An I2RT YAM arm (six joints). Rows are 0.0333 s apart.
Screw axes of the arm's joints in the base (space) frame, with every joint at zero. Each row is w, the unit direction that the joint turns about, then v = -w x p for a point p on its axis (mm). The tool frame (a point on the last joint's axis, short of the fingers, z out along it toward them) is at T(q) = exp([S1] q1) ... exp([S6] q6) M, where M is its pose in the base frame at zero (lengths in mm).
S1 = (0, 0, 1, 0.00, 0.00, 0.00)
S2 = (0, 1, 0, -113.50, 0.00, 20.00)
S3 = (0, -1, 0, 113.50, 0.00, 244.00)
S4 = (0, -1, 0, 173.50, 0.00, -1.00)
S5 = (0, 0, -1, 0.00, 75.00, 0.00)
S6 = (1, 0, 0, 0.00, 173.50, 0.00)
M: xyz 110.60 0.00 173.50 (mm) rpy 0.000 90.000 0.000 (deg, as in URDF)
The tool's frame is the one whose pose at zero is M.
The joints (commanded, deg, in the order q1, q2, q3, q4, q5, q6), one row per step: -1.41 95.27 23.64 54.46 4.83 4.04; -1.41 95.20 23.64 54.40 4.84 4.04; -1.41 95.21 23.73 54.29 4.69 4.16; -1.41 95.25 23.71 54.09 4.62 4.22; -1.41 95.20 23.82 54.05 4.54 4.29; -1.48 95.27 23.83 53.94 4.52 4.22; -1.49 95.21 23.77 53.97 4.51 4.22; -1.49 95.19 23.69 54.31 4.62 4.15; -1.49 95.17 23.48 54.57 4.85 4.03; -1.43 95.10 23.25 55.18 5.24 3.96; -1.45 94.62 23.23 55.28 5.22 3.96; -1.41 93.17 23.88 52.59 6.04 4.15; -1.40 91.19 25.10 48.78 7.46 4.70; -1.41 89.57 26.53 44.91 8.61 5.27; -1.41 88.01 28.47 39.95 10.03 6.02
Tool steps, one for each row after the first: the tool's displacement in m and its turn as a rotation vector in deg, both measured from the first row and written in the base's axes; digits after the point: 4 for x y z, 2 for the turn. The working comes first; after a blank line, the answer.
Tool pose at each row, in the base's axes (x y z in m, rotation vector in deg; the steps are taken from these numbers as rounded here): 0.2828 -0.0100 0.1305 8.42 106.79 -2.70; 0.2828 -0.0100 0.1307 8.42 106.78 -2.71; 0.2831 -0.0099 0.1308 8.43 106.81 -2.49; 0.2829 -0.0098 0.1302 8.45 107.07 -2.40; 0.2834 -0.0098 0.1308 8.45 106.95 -2.27; 0.2834 -0.0101 0.1303 8.44 107.12 -2.35; 0.2831 -0.0102 0.1304 8.45 107.09 -2.35; 0.2829 -0.0102 0.1308 8.45 106.81 -2.49; 0.2822 -0.0104 0.1305 8.50 106.74 -2.78; 0.2815 -0.0103 0.1309 8.64 106.27 -3.12; 0.2813 -0.0104 0.1332 8.63 105.71 -3.08; 0.2820 -0.0107 0.1377 9.35 106.22 -3.72; 0.2838 -0.0116 0.1453 10.83 106.66 -4.71; 0.2861 -0.0124 0.1523 12.15 107.30 -5.48; 0.2893 -0.0133 0.1600 13.82 108.49 -6.47

0.0000 0.0000 0.0002 -0.01 -0.01 -0.01; 0.0003 0.0001 0.0003 0.15 0.01 0.10; 0.0001 0.0002 -0.0003 0.24 0.26 0.14; 0.0006 0.0002 0.0003 0.32 0.13 0.21; 0.0006 -0.0001 -0.0002 0.27 0.31 0.18; 0.0003 -0.0002 -0.0001 0.27 0.28 0.17; 0.0001 -0.0002 0.0003 0.16 0.01 0.09; -0.0006 -0.0004 0.0000 -0.02 -0.04 -0.10; -0.0013 -0.0003 0.0004 -0.21 -0.49 -0.39; -0.0015 -0.0004 0.0027 -0.21 -1.05 -0.39; -0.0008 -0.0007 0.0072 -0.26 -0.48 -1.19; 0.0010 -0.0016 0.0148 -0.15 0.08 -2.70; 0.0033 -0.0024 0.0218 0.03 0.82 -3.97; 0.0065 -0.0033 0.0295 0.28 2.15 -5.55
